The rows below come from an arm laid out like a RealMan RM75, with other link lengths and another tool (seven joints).
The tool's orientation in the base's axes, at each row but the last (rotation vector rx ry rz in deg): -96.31, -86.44, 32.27; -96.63, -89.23, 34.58; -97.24, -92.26, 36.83; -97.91, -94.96, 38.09; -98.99, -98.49, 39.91; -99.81, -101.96, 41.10; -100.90, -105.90, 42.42; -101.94, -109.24, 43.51; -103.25, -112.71, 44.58; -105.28, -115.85, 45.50; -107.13, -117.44, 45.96; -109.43, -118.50, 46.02; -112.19, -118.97, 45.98
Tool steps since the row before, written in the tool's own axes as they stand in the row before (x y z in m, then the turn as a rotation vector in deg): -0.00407, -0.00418, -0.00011, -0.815, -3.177, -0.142; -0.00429, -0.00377, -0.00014, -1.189, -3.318, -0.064; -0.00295, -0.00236, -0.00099, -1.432, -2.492, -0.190; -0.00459, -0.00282, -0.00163, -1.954, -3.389, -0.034; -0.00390, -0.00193, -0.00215, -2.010, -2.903, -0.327; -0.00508, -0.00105, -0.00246, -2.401, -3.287, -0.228; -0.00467, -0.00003, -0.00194, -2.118, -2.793, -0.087; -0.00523, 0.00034, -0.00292, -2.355, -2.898, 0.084; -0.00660, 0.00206, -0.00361, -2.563, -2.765, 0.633; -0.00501, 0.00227, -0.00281, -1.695, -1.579, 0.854; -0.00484, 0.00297, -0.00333, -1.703, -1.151, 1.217; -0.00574, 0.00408, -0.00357, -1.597, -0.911, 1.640; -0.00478, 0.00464, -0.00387, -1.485, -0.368, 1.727
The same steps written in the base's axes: -0.00326, -0.00405, 0.00265, -1.998, -0.893, 2.448; -0.00289, -0.00430, 0.00240, -2.201, -1.245, 2.456; -0.00107, -0.00311, 0.00211, -1.601, -1.489, 1.875; -0.00096, -0.00479, 0.00280, -2.346, -2.008, 2.402; 0.00015, -0.00403, 0.00270, -1.801, -2.071, 2.246; 0.00106, -0.00510, 0.00241, -2.138, -2.469, 2.440; 0.00155, -0.00455, 0.00157, -1.883, -2.182, 1.997; 0.00260, -0.00488, 0.00232, -2.051, -2.439, 1.948; 0.00460, -0.00589, 0.00222, -2.252, -2.724, 1.457; 0.00413, -0.00427, 0.00168, -1.529, -1.880, 0.470; 0.00494, -0.00389, 0.00193, -1.364, -1.960, -0.060; 0.00606, -0.00465, 0.00200, -1.387, -1.958, -0.558; 0.00646, -0.00366, 0.00207, -0.969, -1.879, -0.924
